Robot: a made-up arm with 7 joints.
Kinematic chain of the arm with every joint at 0, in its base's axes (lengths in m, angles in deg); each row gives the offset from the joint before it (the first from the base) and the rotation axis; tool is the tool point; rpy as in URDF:
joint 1: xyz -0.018 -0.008 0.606 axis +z
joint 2: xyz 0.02 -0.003 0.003 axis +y
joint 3: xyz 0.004 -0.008 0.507 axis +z
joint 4: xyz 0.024 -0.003 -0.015 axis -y
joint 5: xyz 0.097 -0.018 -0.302 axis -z
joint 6: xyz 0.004 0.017 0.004 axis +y
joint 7: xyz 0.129 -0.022 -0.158 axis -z
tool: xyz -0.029 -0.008 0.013 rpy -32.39 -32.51 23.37
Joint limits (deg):
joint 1: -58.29..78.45
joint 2: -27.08..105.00
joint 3: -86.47..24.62
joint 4: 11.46..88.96
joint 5: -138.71..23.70
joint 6: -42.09..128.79
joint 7: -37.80..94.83
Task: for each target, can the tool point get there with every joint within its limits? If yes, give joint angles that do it. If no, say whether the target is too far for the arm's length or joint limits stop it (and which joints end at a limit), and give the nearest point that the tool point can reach.
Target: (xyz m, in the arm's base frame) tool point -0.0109 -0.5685 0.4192
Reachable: yes | joints -33.90 94.84 -70.04 54.60 -72.54 28.54 -2.34
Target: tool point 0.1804 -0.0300 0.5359
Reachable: yes | joints 28.01 95.06 -53.07 26.03 0.98 108.52 28.71
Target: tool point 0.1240 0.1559 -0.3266
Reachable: no: joint limits stop it (at a limit: joint 2, joint 5, joint 7) | nearest point 0.1927 0.2352 -0.0244 | short by 0.320 m
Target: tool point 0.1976 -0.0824 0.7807
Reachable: yes | joints -26.95 -4.26 14.57 38.32 10.87 96.69 -16.40
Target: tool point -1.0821 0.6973 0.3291
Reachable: no: too far | nearest point -0.2174 0.5437 0.3152 | short by 0.878 m
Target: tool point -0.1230 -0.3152 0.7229
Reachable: yes | joints -38.78 6.44 -52.82 23.76 -80.50 70.31 17.40
